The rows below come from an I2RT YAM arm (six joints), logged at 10 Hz.
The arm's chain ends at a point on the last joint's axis. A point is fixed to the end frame.
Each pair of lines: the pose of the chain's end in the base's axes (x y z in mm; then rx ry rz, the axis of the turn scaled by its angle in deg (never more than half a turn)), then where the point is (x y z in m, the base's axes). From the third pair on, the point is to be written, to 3 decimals.
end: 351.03 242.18 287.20 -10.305 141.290 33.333
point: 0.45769 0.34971 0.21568
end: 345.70 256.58 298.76 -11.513 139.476 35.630
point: 0.45156 0.36847 0.23296
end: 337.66 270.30 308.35 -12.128 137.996 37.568
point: 0.443 0.385 0.247
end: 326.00 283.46 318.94 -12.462 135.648 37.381
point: 0.434 0.399 0.263
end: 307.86 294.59 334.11 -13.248 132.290 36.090
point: 0.420 0.409 0.285
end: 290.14 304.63 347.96 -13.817 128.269 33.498
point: 0.407 0.417 0.306
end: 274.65 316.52 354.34 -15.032 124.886 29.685
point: 0.396 0.425 0.317
